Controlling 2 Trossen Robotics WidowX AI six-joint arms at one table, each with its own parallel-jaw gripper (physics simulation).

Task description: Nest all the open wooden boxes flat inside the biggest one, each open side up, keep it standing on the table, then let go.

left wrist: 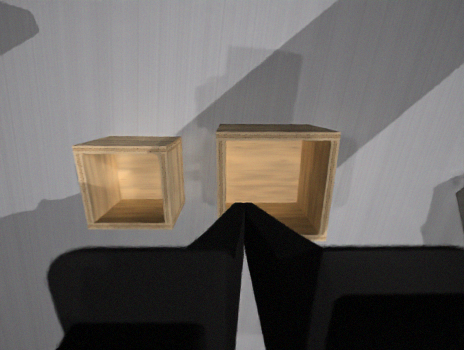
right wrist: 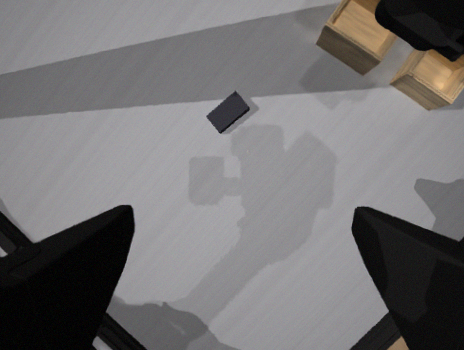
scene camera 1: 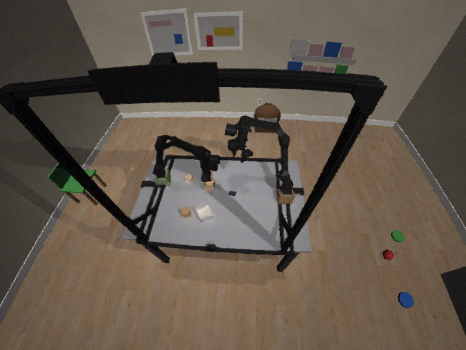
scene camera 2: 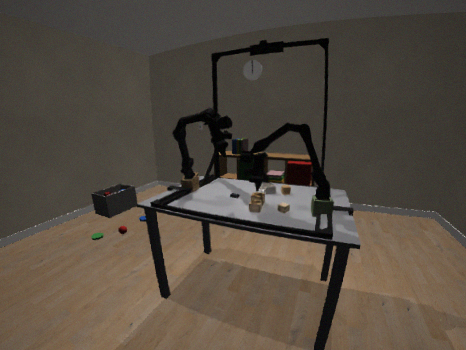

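Where they show: left gripper, between the fingertips: (left wrist: 242,211) (scene camera 2: 257,190); right gripper, between the fingertips: (right wrist: 244,217) (scene camera 1: 237,159) (scene camera 2: 223,155); left arm's base, origin of its link: (scene camera 1: 161,174) (scene camera 2: 322,198); right arm's base, origin of its link: (scene camera 1: 286,191) (scene camera 2: 189,176).
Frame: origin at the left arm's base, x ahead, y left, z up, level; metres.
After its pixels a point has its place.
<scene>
The bigger open wooden box (scene camera 1: 209,186) @[x 0.359, y -0.120, z -0.034 m] (scene camera 2: 258,196) @[x 0.347, y -0.050, z -0.028 m] (left wrist: 262,170) @[x 0.352, y -0.083, z -0.080 m] (right wrist: 350,50) @[x 0.389, y -0.082, z -0.046 m] stands open side up; the part of its inside that shows is bare. A smaller open wooden box (scene camera 2: 255,207) @[x 0.349, y 0.042, z -0.058 m] (left wrist: 175,190) @[x 0.347, y -0.016, z -0.054 m] (right wrist: 425,90) @[x 0.383, y 0.012, z -0.047 m] stands open side up beside it, with a narrow gap between. My left gripper (scene camera 2: 258,189) @[x 0.355, y -0.062, z 0.002 m] (left wrist: 242,211) @[x 0.355, y -0.062, z 0.002 m] is shut and empty, pointing down over the near left part of the bigger box in the left wrist view; its exact height is unclear. My right gripper (scene camera 1: 241,155) @[x 0.565, y -0.094, z 0.196 m] (right wrist: 244,217) @[x 0.565, y -0.094, z 0.196 m] is open and empty, high above the table and away from the boxes.
A small pale wooden cube-like piece (scene camera 1: 189,177) @[x 0.206, y -0.012, z -0.049 m] (scene camera 2: 283,207) @[x 0.202, y 0.024, z -0.054 m], an orange-brown block (scene camera 1: 186,212) @[x 0.203, y -0.314, z -0.035 m] (scene camera 2: 285,190) @[x 0.198, y -0.273, z -0.056 m] and a white object (scene camera 1: 204,212) @[x 0.317, y -0.301, z -0.078 m] (scene camera 2: 269,188) @[x 0.304, y -0.266, z -0.046 m] stand on the table (scene camera 1: 250,230) @[x 0.610, y -0.455, z -0.085 m]. A dark flat block (scene camera 1: 232,193) @[x 0.518, y -0.173, z -0.068 m] (scene camera 2: 234,195) @[x 0.517, y -0.157, z -0.072 m] (right wrist: 228,112) @[x 0.518, y -0.166, z -0.068 m] lies near the middle.
</scene>
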